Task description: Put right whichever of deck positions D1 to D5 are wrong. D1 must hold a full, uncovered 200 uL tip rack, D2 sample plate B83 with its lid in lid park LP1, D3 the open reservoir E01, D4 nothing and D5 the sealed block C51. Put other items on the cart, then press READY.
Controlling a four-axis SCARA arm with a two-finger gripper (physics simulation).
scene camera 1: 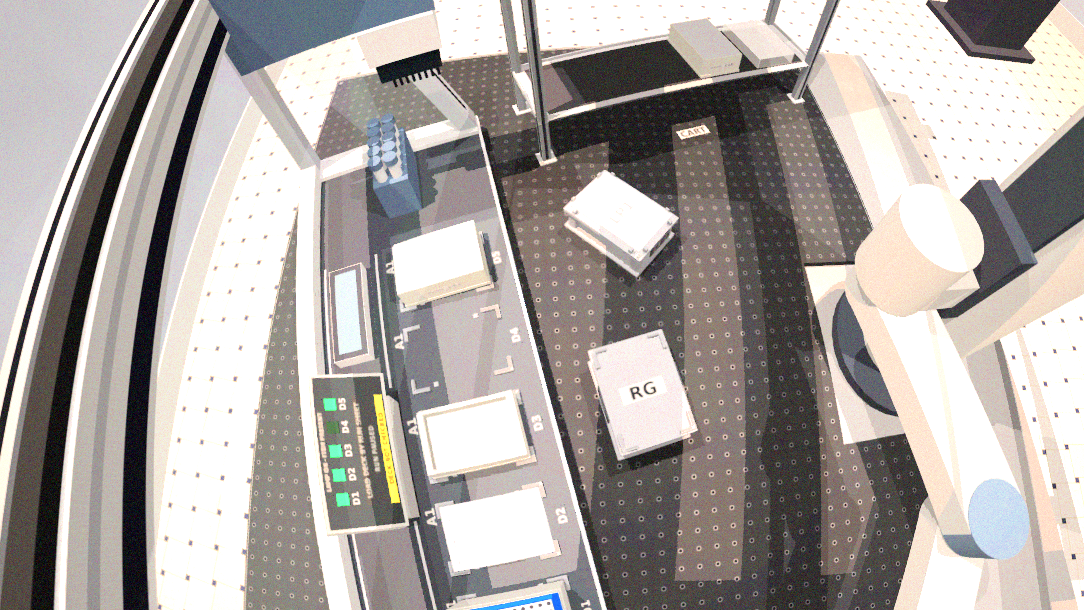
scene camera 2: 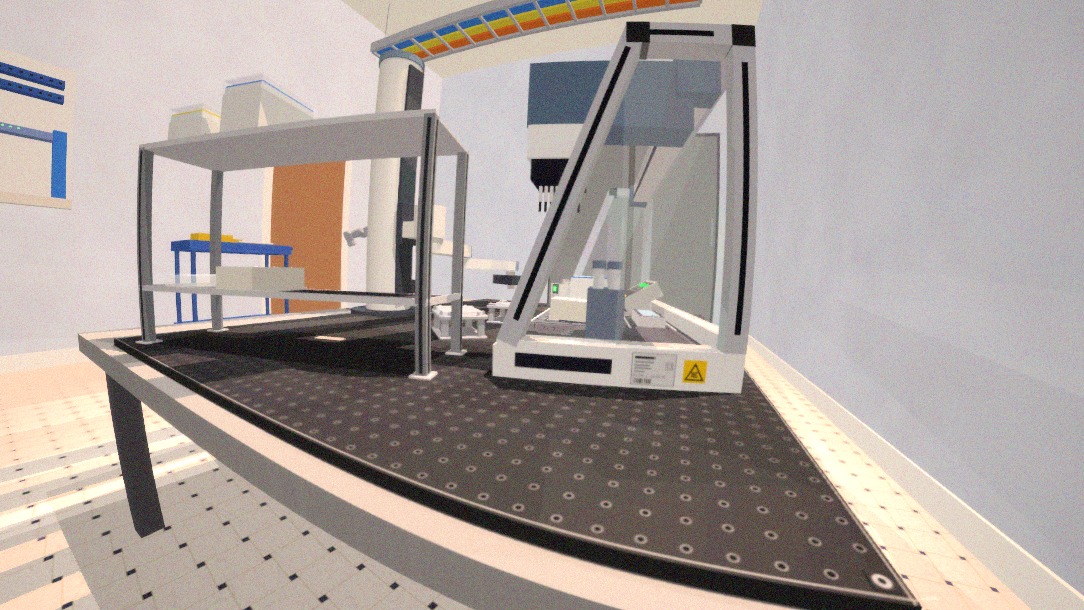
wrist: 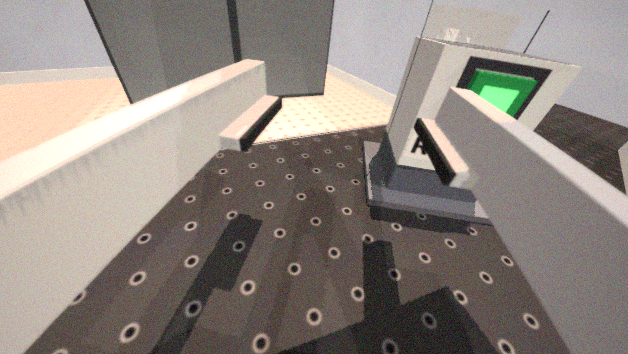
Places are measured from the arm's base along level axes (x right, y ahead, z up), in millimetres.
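Pixels of known places: gripper, between the fingertips: (wrist: 350,95); arm's base, origin of its link: (scene camera 2: 388,313).
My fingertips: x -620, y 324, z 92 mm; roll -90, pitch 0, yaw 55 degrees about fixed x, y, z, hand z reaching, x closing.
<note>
For each thing: its middle in the pictures, then the offset to it from my fingertips. "spot": a spot on its surface instead.
- blue-edged tip rack, a spot on its surface: (scene camera 1: 530,604) spot: dz +63, dx +321, dy +270 mm
- white plate, middle of its body: (scene camera 1: 495,530) dz -27, dx +402, dy +319 mm
- open white reservoir, middle of its body: (scene camera 1: 472,435) dz -19, dx +523, dy +345 mm
- cream block, middle of its body: (scene camera 1: 439,263) (scene camera 2: 580,309) dz -11, dx +766, dy +394 mm
- status panel, a spot on its surface: (scene camera 1: 360,455) spot: dz +30, dx +488, dy +474 mm
- blue tube rack, a spot on its surface: (scene camera 1: 397,185) spot: dz +38, dx +881, dy +458 mm
In the wrist view my gripper (wrist: 350,95) is shut at its narrow stance, with a gap and nothing between the fingers. Its right finger overlaps the READY box, whose green button (wrist: 500,97) has a bright centre. In scene camera 1, D1 shows part of a blue-edged tip rack (scene camera 1: 530,604); D2 holds a white plate (scene camera 1: 498,531), label unreadable; D3 holds an open white reservoir (scene camera 1: 476,433); D4 is bare; D5 holds a cream block (scene camera 1: 441,261). A white stand (scene camera 1: 621,216) has a flat white piece on top. The cart (scene camera 1: 538,91) (scene camera 2: 428,250) carries two pale boxes.
The status panel (scene camera 1: 360,455) shows green lamps for D1, D2, D3 and D5; D4's is dark. The RG stand (scene camera 1: 642,388) stands beside the deck. A blue tube rack (scene camera 1: 397,185) stands beyond D5. The arm (scene camera 1: 936,371) reaches toward the lower right.
</note>
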